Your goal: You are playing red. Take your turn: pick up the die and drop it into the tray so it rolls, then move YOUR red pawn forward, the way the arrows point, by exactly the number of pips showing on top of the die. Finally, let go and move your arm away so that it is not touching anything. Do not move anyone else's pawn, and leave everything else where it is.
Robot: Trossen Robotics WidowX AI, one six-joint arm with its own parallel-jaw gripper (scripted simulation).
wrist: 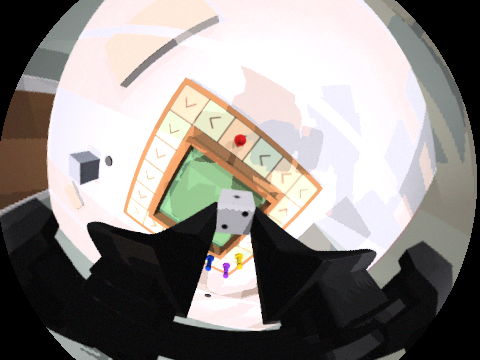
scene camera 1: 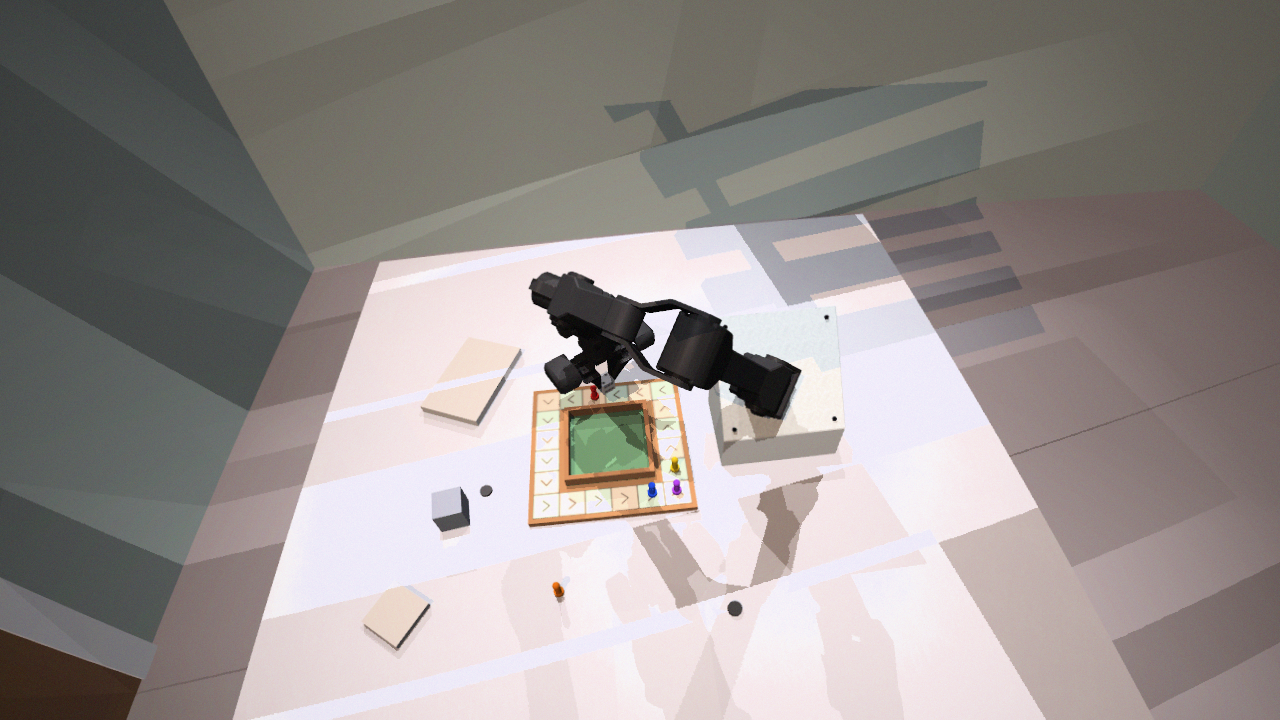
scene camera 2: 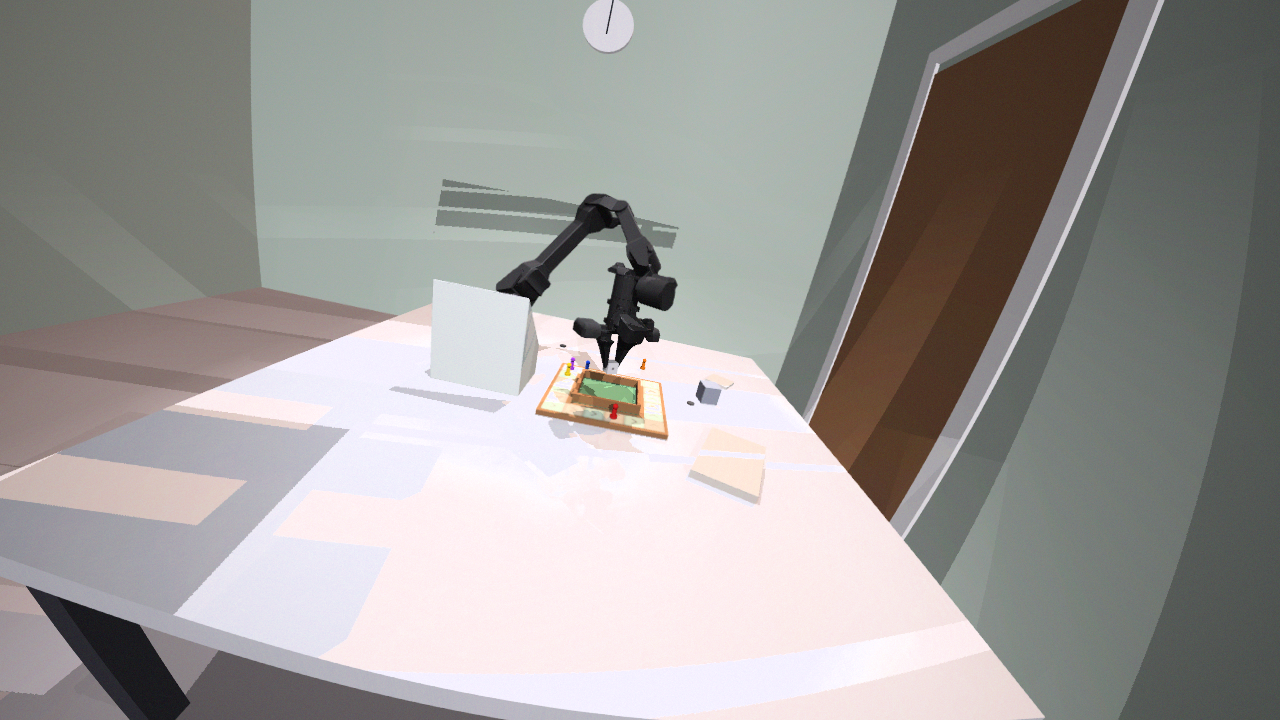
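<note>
My gripper (scene camera 1: 605,383), (wrist: 235,209), (scene camera 2: 610,367) is carrying a white die (wrist: 234,214). A green tray (scene camera 1: 616,441), (wrist: 198,184), (scene camera 2: 593,387) is visible too.
</note>
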